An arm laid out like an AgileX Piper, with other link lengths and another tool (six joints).
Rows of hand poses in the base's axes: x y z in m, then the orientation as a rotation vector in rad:
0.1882 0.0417 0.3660 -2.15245 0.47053 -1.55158
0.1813 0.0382 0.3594 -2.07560 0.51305 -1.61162
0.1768 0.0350 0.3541 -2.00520 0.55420 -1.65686
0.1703 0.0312 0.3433 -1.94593 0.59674 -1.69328
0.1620 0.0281 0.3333 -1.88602 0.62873 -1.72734
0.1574 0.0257 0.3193 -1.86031 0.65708 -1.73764
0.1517 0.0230 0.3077 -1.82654 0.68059 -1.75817
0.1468 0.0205 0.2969 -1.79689 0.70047 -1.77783
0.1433 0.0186 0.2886 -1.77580 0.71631 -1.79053
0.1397 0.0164 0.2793 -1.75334 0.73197 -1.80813
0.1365 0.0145 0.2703 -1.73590 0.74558 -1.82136
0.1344 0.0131 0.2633 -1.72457 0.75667 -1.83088
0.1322 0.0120 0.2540 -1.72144 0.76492 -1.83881
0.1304 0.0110 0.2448 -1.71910 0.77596 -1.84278
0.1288 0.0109 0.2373 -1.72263 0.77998 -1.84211
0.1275 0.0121 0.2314 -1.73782 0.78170 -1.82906
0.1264 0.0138 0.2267 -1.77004 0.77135 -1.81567
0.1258 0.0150 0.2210 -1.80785 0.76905 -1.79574
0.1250 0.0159 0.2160 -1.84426 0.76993 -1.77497
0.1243 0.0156 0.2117 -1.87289 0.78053 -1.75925
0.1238 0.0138 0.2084 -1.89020 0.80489 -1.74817
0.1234 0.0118 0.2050 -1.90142 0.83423 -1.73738
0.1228 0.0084 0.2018 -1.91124 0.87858 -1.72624
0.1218 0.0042 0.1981 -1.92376 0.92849 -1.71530
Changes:
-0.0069 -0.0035 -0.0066 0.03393 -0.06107 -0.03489
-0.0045 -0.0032 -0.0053 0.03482 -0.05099 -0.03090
-0.0065 -0.0038 -0.0108 0.03123 -0.04041 -0.03185
-0.0083 -0.0031 -0.0100 0.02831 -0.04199 -0.02517
-0.0046 -0.0024 -0.0140 0.01893 -0.01292 -0.01828
-0.0057 -0.0027 -0.0116 0.01605 -0.02269 -0.01952
-0.0049 -0.0025 -0.0108 0.01256 -0.02058 -0.01795
-0.0035 -0.0019 -0.0083 0.01002 -0.01371 -0.01335
-0.0036 -0.0022 -0.0093 0.00774 -0.01617 -0.01597
-0.0032 -0.0019 -0.0090 0.00660 -0.01197 -0.01322
-0.0021 -0.0014 -0.0070 0.00444 -0.00745 -0.01062
-0.0022 -0.0011 -0.0093 -0.00008 -0.00233 -0.00930
-0.0018 -0.0010 -0.0092 0.00271 0.00009 -0.00890
-0.0016 -0.0001 -0.0075 -0.00012 0.00353 -0.00273
-0.0013 0.0012 -0.0059 0.00009 0.01423 0.00397
-0.0011 0.0017 -0.0047 -0.01301 0.02240 0.00886
-0.0006 0.0012 -0.0057 -0.00990 0.03005 0.00608
-0.0008 0.0009 -0.0050 -0.00797 0.03019 0.00431
-0.0007 -0.0003 -0.0043 -0.00387 0.02586 -0.00363
-0.0005 -0.0018 -0.0033 0.00365 0.02035 -0.01322
-0.0004 -0.0020 -0.0034 0.00808 0.01756 -0.01575
-0.0006 -0.0034 -0.0032 0.01269 0.02037 -0.02549
-0.0010 -0.0042 -0.0037 0.01175 0.02344 -0.03000

